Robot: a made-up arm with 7 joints. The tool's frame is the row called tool. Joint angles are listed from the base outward. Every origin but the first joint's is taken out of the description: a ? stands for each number. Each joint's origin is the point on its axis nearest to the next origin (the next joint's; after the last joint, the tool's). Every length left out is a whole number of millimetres.
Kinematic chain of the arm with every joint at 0, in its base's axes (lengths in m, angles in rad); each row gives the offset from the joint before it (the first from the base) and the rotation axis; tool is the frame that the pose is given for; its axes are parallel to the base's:
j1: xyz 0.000 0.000 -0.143 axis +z
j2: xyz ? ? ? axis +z
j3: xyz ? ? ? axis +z
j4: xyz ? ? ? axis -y
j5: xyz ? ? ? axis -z
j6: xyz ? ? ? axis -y
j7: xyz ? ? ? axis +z
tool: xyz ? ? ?
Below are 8 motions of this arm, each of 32 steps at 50 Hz.
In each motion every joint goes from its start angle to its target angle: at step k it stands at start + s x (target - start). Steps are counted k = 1, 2, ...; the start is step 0. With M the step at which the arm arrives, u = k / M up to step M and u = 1 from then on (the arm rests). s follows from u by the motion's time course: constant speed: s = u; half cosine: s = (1 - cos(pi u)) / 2; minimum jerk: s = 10 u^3 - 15 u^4 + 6 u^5.
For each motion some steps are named. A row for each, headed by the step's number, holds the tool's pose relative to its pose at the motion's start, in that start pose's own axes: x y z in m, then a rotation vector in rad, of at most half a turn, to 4 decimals.
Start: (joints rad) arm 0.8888 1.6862 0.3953 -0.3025 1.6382 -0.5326 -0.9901
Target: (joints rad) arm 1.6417 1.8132 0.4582 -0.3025 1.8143 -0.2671 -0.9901
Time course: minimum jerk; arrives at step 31
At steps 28, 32:
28: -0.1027 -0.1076 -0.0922 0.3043 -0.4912 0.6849
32: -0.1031 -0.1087 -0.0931 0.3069 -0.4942 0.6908

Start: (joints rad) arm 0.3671 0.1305 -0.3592 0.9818 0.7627 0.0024 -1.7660
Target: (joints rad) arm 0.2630 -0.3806 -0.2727 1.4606 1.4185 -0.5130 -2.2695
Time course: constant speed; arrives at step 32
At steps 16, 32:
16: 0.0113 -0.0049 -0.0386 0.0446 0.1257 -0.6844
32: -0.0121 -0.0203 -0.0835 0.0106 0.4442 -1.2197

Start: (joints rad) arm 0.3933 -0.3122 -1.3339 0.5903 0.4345 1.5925 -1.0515
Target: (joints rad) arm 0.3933 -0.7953 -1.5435 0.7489 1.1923 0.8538 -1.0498
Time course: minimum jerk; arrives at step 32
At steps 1, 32:
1: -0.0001 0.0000 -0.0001 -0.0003 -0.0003 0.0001
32: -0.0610 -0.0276 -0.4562 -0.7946 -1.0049 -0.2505

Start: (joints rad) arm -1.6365 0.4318 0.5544 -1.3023 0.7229 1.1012 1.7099
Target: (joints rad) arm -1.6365 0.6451 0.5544 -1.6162 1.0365 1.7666 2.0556
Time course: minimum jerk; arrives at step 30
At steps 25, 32:
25: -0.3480 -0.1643 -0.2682 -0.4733 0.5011 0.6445
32: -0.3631 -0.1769 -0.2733 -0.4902 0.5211 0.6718

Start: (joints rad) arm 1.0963 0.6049 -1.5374 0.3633 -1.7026 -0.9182 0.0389
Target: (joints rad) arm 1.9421 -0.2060 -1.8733 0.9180 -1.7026 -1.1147 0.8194
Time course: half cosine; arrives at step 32
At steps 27, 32:
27: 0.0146 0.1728 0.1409 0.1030 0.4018 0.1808
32: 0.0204 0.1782 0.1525 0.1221 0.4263 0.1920

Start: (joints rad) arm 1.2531 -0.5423 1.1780 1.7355 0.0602 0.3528 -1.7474
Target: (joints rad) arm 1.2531 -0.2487 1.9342 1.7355 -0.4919 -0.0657 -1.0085
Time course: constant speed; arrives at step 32
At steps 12, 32:
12: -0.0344 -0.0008 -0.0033 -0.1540 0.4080 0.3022
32: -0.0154 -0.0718 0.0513 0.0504 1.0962 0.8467

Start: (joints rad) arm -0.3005 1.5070 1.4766 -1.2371 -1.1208 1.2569 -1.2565
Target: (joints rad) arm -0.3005 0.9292 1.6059 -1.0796 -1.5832 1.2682 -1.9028
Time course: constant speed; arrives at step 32
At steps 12, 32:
12: 0.0623 -0.0490 -0.0872 0.1901 0.0731 -0.2076
32: 0.1758 -0.1018 -0.2860 0.4492 0.2496 -0.4897

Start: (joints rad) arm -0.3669 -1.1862 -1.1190 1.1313 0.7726 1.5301 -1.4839
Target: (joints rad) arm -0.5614 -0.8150 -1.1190 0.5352 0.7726 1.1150 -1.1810
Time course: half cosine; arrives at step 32
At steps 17, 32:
17: -0.0260 0.0933 0.0537 -0.5070 0.1161 0.3412
32: -0.0471 0.1607 0.0889 -0.9051 0.2608 0.6289

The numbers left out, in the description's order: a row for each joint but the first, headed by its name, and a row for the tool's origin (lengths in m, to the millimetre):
j2: 0.017 0.090 0.000
j3: 0.116 -0.193 0.000
j4: -0.094 -0.001 0.000
j5: -0.035 0.000 -0.137
j6: -0.186 0.035 0.000
j7: -0.338 0.000 0.078
tool: 0.003 0.331 0.000

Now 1 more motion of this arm.
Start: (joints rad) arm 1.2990 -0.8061 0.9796 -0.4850 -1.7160 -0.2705 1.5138
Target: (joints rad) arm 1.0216 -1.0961 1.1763 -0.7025 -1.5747 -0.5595 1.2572
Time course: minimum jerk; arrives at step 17
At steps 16, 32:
16: 0.3946 -0.2611 0.1187 0.1257 -0.3484 -0.5816
32: 0.3951 -0.2617 0.1190 0.1260 -0.3491 -0.5825

